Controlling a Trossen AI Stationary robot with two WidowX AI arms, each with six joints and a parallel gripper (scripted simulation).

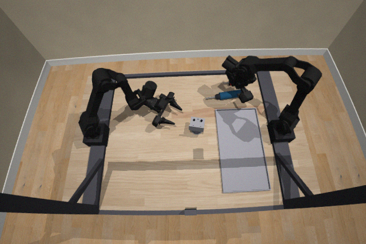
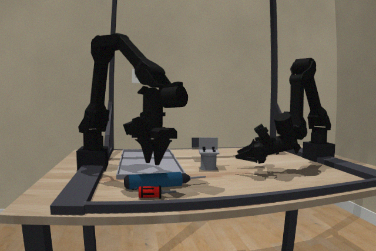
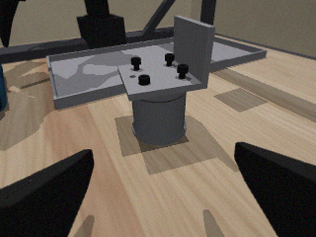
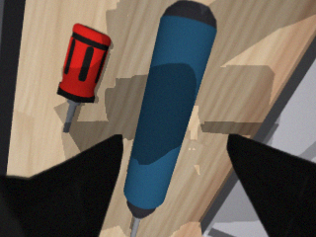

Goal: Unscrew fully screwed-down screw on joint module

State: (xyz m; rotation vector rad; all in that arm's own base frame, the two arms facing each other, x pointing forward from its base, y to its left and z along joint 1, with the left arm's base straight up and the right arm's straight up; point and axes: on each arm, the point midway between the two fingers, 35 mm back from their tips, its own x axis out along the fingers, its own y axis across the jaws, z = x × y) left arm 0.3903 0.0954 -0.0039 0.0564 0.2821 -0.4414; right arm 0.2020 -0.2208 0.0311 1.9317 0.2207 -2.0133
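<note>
The blue electric screwdriver lies 10 mm ahead of my right hand, 40 mm to the left of it and 90 mm below it. Also, from my right hand: grey bracket (180 mm behind, 210 mm to the left, 30 mm below); bit (10 mm behind, 140 mm to the left, 80 mm below); red screwdriver (90 mm ahead, 90 mm below).
My left hand is 50 mm past the grey joint module, 120 mm to the left of it and 40 mm above it. Round my left hand: grey bracket: 60 mm behind, 120 mm to the right, 10 mm above; bit: 110 mm ahead, 190 mm to the right, 50 mm below; frame bar: 290 mm ahead, 70 mm to the right, 60 mm below.
</note>
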